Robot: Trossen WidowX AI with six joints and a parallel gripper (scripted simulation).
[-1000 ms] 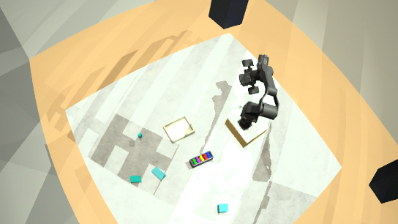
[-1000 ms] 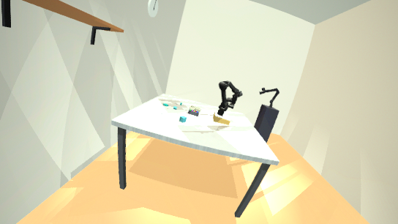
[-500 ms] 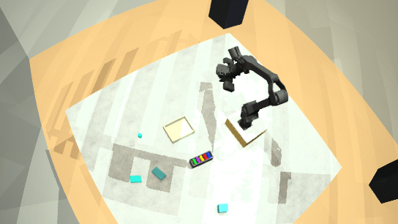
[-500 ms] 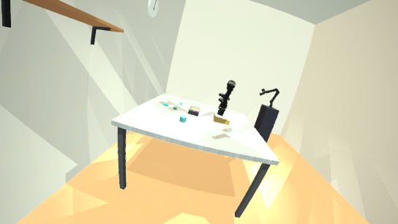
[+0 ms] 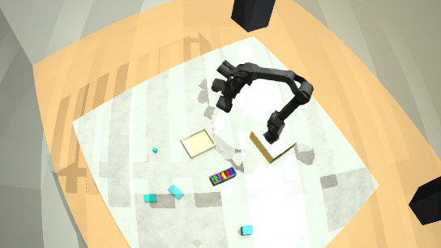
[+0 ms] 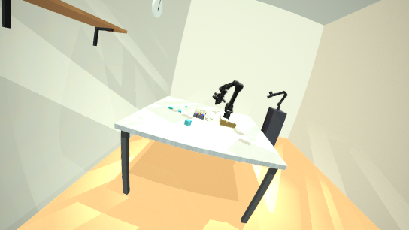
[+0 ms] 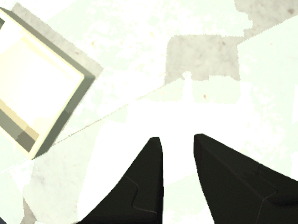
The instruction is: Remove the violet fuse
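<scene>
Right now my gripper tip is 26 cm to the right of the violet fuse, 17 cm short of it and 10 cm above it. The rest, counted from my gripper tip: cream tray: 15 cm ahead, 12 cm below, 6 cm to the left.
</scene>
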